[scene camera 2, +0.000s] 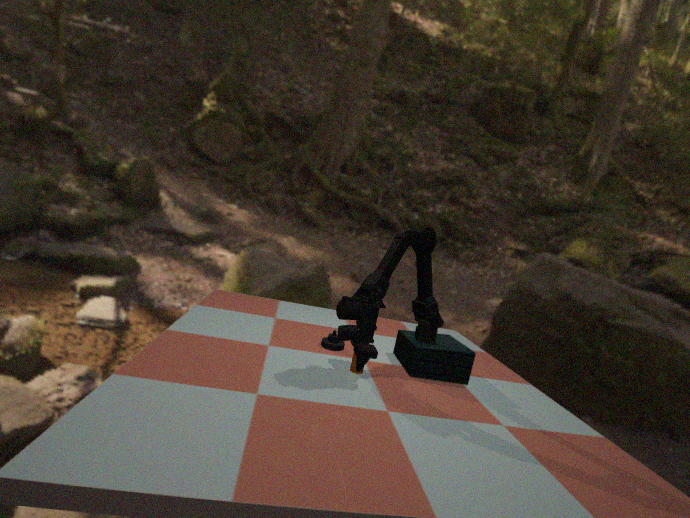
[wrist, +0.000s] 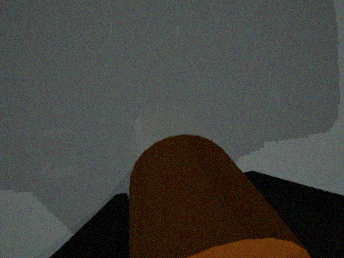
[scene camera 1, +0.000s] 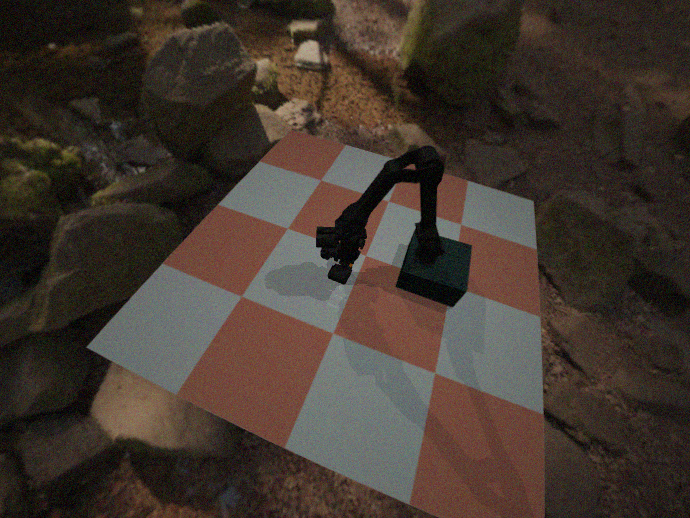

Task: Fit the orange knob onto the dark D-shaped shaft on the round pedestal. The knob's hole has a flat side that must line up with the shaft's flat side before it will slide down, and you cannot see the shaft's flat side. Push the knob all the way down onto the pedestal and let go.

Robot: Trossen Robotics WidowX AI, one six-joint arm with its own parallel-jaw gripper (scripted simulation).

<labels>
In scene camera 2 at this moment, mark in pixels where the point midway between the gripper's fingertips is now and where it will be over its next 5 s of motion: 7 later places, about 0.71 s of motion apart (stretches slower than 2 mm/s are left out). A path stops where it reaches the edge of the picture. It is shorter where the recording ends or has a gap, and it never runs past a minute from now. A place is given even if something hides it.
My gripper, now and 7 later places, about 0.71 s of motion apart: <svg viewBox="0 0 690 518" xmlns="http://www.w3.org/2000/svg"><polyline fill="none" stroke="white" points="356,368 362,342 362,325 350,324 342,323 338,322 336,327 335,328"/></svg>
</labels>
